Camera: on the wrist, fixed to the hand. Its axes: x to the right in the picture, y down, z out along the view.
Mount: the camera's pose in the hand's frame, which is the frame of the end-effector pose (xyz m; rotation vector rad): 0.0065 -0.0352 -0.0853 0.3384 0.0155 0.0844
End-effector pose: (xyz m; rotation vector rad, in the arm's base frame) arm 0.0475 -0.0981 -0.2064 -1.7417 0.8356 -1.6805
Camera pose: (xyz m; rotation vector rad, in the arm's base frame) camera -0.0359 -0.0789 -0.1714 -1.4455 0.5817 -1.6697
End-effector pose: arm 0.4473 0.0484 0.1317 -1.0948 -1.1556 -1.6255
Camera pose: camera 0.3969 -0.0270 0.1133 -0.8971 -1.2997 -1.3121
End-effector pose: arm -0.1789 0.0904 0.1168 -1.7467 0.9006 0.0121
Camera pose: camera -0.1897 0.0197 0.1755 -1.3960 0.9286 -0.0937
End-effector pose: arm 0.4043 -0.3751 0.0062 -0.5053 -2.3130 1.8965
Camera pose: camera 0.4164 -0.2993 0.0578 -0.5793 -1.9281 2.2507
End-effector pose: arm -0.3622 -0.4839 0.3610 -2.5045 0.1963 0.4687
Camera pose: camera -0.3233 -0.5036 0.4426 -2.1753 0.3576 0.4119
